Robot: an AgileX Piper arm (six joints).
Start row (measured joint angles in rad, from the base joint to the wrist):
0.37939 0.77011 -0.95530 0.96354 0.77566 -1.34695
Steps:
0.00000 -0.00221 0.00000 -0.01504 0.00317 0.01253
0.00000 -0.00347 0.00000 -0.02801 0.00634 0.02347
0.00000 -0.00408 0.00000 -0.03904 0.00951 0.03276
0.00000 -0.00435 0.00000 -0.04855 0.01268 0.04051
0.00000 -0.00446 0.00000 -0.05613 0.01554 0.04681
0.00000 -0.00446 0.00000 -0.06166 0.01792 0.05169
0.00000 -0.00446 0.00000 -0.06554 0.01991 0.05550
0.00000 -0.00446 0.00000 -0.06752 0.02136 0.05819
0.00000 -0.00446 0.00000 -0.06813 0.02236 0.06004
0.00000 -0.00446 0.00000 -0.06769 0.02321 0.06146
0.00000 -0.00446 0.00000 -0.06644 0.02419 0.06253
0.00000 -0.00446 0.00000 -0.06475 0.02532 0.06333
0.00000 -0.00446 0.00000 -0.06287 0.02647 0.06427
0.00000 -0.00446 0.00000 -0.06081 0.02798 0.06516
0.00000 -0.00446 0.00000 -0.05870 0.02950 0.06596
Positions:
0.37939 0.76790 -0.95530 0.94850 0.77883 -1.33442
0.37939 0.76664 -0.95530 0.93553 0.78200 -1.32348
0.37939 0.76603 -0.95530 0.92450 0.78517 -1.31419
0.37939 0.76576 -0.95530 0.91499 0.78834 -1.30644
0.37939 0.76565 -0.95530 0.90741 0.79120 -1.30014
0.37939 0.76565 -0.95530 0.90188 0.79358 -1.29526
0.37939 0.76565 -0.95530 0.89800 0.79557 -1.29145
0.37939 0.76565 -0.95530 0.89602 0.79702 -1.28876
0.37939 0.76565 -0.95530 0.89541 0.79802 -1.28691
0.37939 0.76565 -0.95530 0.89585 0.79887 -1.28549
0.37939 0.76565 -0.95530 0.89710 0.79985 -1.28442
0.37939 0.76565 -0.95530 0.89879 0.80098 -1.28362
0.37939 0.76565 -0.95530 0.90067 0.80213 -1.28268
0.37939 0.76565 -0.95530 0.90273 0.80364 -1.28179
0.37939 0.76565 -0.95530 0.90484 0.80516 -1.28099

